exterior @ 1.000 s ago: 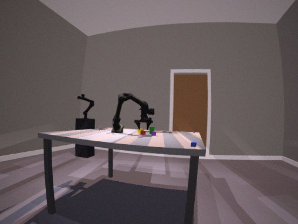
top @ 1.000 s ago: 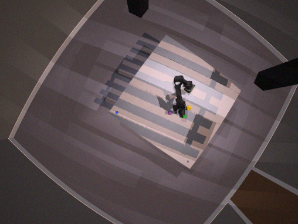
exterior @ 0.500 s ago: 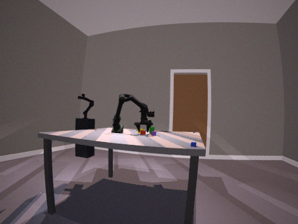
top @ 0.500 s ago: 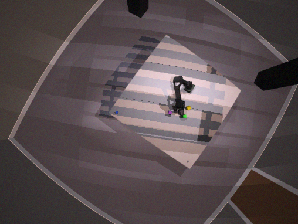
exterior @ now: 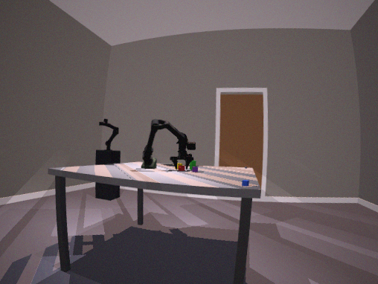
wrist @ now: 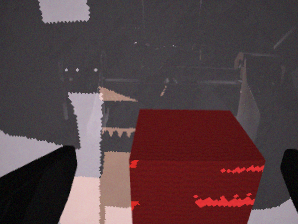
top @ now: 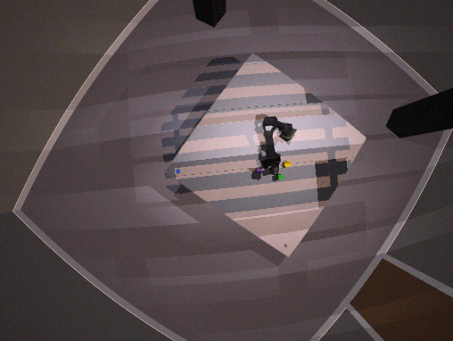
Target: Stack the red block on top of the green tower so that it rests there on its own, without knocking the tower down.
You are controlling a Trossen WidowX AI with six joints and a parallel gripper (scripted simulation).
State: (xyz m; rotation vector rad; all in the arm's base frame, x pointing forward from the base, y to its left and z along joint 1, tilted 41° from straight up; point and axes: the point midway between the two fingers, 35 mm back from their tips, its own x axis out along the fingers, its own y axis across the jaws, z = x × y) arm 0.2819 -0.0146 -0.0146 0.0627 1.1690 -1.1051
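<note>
Now: the red block 10 mm above my gripper tip. The rest, counted from my gripper tip: purple block 110 mm ahead, 40 mm to the right, 10 mm above; yellow block 130 mm to the left, 60 mm behind, 10 mm above; blue block 600 mm to the right, 460 mm ahead.
</note>
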